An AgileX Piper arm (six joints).
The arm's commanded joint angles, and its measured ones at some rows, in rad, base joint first. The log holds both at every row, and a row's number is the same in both.
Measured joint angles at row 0:
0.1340, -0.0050, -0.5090, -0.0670, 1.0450, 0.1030
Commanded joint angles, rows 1 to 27:
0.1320, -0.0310, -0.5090, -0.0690, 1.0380, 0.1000
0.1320, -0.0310, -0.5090, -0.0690, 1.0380, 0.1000
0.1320, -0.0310, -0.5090, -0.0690, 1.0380, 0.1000
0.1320, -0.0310, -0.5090, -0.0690, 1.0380, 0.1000
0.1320, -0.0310, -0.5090, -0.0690, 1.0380, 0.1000
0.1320, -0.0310, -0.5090, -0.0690, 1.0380, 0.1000
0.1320, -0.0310, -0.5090, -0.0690, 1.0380, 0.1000
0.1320, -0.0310, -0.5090, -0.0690, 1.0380, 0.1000
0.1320, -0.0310, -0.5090, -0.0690, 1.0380, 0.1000
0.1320, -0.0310, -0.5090, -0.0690, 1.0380, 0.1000
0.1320, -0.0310, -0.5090, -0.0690, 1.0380, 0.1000
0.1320, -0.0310, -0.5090, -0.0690, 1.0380, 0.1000
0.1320, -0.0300, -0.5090, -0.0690, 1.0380, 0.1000
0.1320, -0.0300, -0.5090, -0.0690, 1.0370, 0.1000
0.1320, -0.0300, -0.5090, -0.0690, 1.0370, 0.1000
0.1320, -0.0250, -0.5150, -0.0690, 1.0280, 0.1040
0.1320, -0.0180, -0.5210, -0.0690, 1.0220, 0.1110
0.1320, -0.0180, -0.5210, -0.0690, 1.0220, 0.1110
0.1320, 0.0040, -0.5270, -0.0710, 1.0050, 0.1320
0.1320, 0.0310, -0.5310, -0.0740, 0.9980, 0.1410
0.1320, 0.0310, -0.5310, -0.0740, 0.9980, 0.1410
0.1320, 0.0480, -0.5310, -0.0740, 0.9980, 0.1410
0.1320, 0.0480, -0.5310, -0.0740, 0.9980, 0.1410
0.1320, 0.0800, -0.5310, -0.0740, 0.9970, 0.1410
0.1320, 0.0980, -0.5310, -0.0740, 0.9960, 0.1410
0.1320, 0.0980, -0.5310, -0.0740, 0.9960, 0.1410
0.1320, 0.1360, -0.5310, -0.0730, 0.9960, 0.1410
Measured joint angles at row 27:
0.1340, 0.0940, -0.5230, -0.0690, 1.0090, 0.1330
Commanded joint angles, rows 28 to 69:
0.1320, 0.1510, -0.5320, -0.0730, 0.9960, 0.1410
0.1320, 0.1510, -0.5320, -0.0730, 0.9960, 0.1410
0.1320, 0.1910, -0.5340, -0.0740, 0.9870, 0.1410
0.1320, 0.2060, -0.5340, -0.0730, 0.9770, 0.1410
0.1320, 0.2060, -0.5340, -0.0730, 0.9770, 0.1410
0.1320, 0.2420, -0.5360, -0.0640, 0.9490, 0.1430
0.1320, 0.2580, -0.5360, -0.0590, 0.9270, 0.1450
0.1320, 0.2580, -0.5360, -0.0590, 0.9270, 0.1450
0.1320, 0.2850, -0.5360, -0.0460, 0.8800, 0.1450
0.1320, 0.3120, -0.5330, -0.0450, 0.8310, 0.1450
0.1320, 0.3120, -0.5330, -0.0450, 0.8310, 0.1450
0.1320, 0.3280, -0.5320, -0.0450, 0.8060, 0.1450
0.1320, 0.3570, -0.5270, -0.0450, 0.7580, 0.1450
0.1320, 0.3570, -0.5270, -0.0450, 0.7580, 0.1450
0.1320, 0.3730, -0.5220, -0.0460, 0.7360, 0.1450
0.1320, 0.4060, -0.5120, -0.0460, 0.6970, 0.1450
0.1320, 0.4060, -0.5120, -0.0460, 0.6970, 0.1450
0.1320, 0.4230, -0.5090, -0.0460, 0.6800, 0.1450
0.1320, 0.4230, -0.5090, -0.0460, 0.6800, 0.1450
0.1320, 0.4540, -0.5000, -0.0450, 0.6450, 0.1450
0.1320, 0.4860, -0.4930, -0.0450, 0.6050, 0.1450
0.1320, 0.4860, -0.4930, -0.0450, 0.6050, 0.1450
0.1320, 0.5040, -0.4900, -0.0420, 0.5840, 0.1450
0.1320, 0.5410, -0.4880, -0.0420, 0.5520, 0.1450
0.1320, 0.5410, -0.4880, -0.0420, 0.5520, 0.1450
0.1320, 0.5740, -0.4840, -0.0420, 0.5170, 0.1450
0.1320, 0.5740, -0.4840, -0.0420, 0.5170, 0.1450
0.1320, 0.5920, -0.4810, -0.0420, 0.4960, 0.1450
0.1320, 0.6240, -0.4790, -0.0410, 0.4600, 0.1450
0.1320, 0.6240, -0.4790, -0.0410, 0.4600, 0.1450
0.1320, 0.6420, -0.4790, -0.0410, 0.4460, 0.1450
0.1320, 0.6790, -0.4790, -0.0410, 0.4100, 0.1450
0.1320, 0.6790, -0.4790, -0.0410, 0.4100, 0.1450
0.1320, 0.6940, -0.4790, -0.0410, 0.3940, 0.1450
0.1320, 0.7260, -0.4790, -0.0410, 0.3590, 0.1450
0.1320, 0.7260, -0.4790, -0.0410, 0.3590, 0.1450
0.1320, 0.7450, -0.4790, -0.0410, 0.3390, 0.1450
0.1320, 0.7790, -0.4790, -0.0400, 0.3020, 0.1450
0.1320, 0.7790, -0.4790, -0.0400, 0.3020, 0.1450
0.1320, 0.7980, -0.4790, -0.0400, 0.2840, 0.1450
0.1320, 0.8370, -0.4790, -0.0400, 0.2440, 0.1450
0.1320, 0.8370, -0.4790, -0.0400, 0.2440, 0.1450
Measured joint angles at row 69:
0.1340, 0.7930, -0.4810, -0.0440, 0.3090, 0.1370
